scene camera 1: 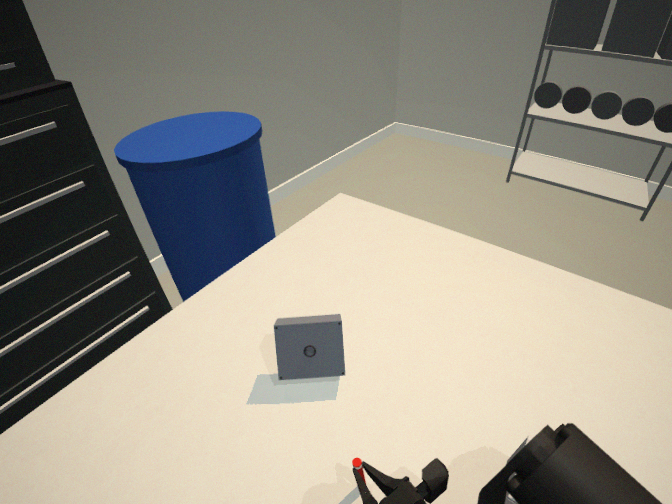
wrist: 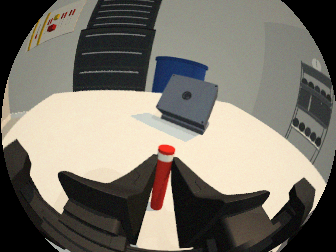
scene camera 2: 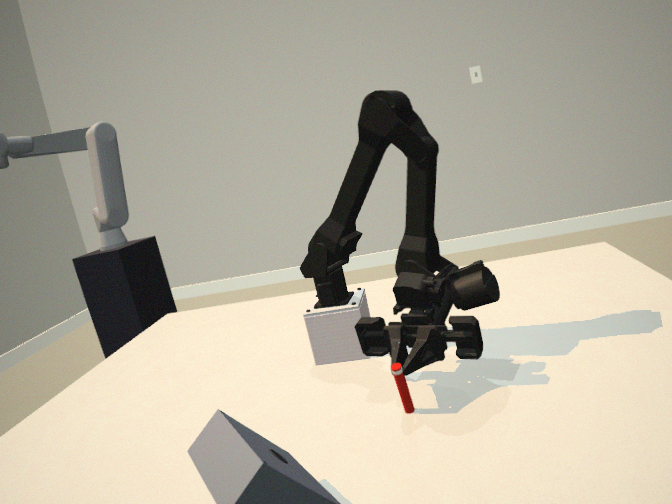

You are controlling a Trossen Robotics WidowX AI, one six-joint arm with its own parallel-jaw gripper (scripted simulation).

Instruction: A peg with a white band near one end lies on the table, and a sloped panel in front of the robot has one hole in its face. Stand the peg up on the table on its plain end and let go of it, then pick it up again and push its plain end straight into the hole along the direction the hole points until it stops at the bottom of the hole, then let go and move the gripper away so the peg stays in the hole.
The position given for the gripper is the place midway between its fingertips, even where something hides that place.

In view: the gripper (scene camera 2: 398, 372), a red peg (wrist: 165, 153) and a grey sloped panel (scene camera 1: 323, 332).
The gripper shows as well in scene camera 1 (scene camera 1: 357, 465) and in the wrist view (wrist: 164, 160). The grey sloped panel also shows in the wrist view (wrist: 193, 111).
